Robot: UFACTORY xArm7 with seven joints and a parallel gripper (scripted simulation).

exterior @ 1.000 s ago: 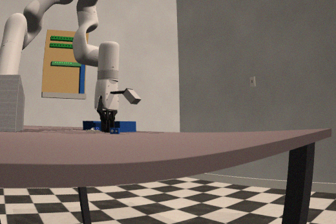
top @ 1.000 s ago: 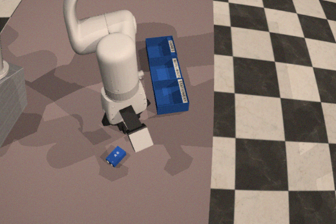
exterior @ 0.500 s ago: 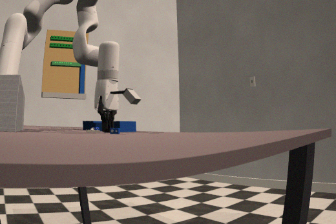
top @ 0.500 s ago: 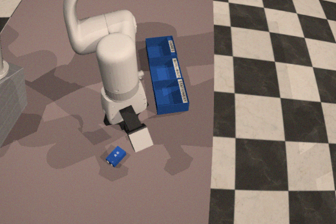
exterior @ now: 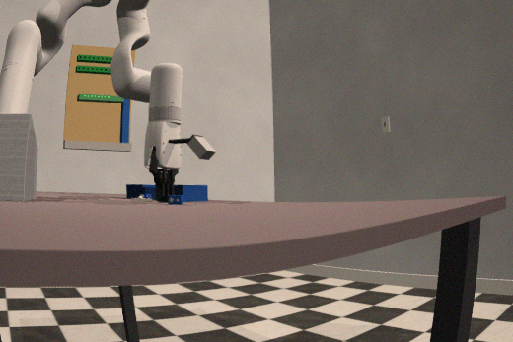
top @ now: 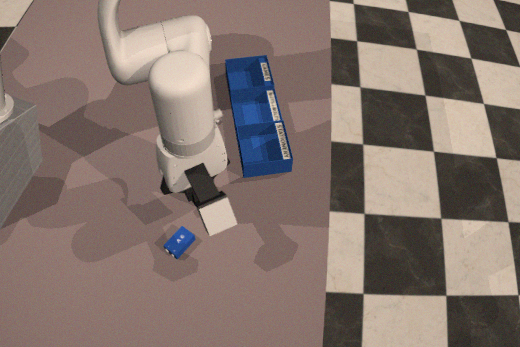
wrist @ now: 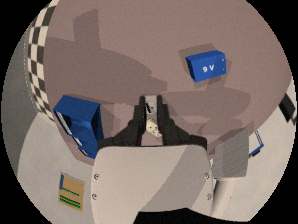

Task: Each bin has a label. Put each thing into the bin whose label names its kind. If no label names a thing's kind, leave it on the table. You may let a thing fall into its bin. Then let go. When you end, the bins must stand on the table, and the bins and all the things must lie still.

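The bolt lies 15 cm to the left of my hand and 2 cm below it. Also, from my hand: blue die 1 cm behind, 9 cm to the left, 1 cm below; then cream domino 4 cm behind, 5 cm to the left, 2 cm below; then white sharpener 1 cm below.
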